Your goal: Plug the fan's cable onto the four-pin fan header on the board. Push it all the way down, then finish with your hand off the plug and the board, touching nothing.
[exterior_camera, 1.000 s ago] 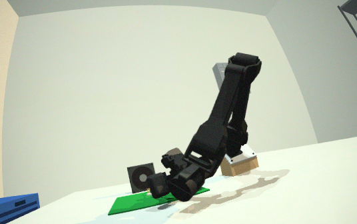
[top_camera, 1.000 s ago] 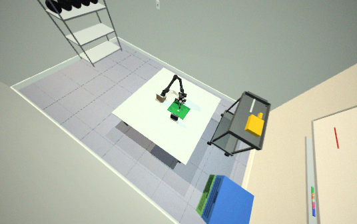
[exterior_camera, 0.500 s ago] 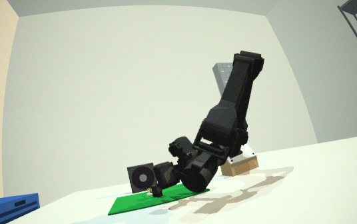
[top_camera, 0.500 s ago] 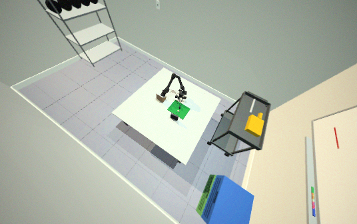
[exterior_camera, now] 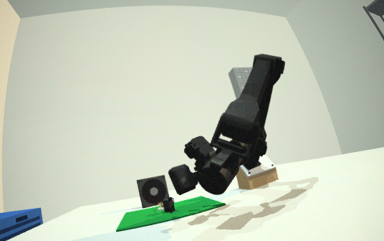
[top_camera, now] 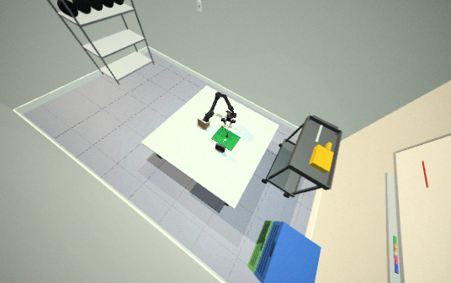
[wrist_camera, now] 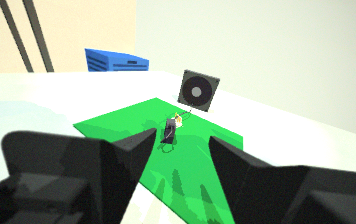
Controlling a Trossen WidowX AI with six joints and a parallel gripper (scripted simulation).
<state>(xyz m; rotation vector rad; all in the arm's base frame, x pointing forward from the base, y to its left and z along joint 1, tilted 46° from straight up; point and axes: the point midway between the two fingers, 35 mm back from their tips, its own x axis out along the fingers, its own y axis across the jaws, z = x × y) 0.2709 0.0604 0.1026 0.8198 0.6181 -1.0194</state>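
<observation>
My gripper tip is now 50 mm short of the dark fan plug, 80 mm to the left of it and 70 mm above it. From my gripper tip the other things lie so: black square fan 60 mm ahead, 290 mm to the right, 30 mm below; then green board 50 mm ahead, 110 mm to the right, 110 mm below; then four-pin fan header 60 mm ahead, 140 mm to the right, 90 mm below.
</observation>
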